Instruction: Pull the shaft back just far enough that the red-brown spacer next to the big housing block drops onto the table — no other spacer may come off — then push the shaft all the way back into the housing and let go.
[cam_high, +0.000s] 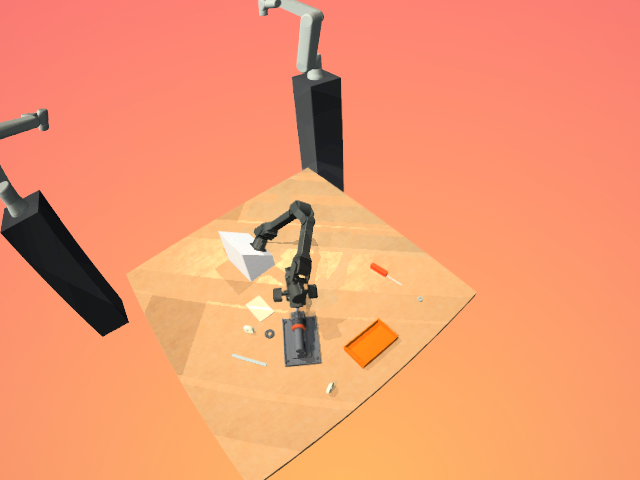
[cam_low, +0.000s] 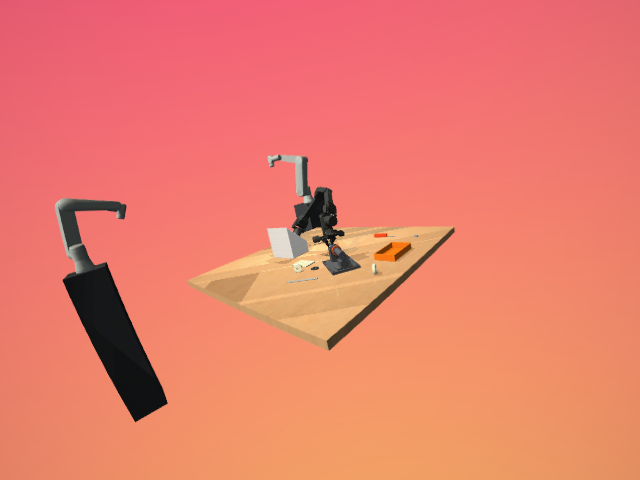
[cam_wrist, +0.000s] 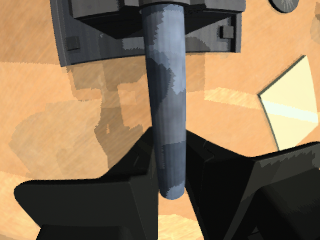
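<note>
Now: the blue-grey shaft 6 cm ahead of my gripper tip, 3 cm to the right of it and 3 cm above it. From my gripper tip the other things lie so: red-brown spacer (13 cm ahead, 7 cm to the right, 3 cm above); then grey support (15 cm ahead, 8 cm to the right); then pale card (10 cm behind, 15 cm to the right, 4 cm below).
</note>
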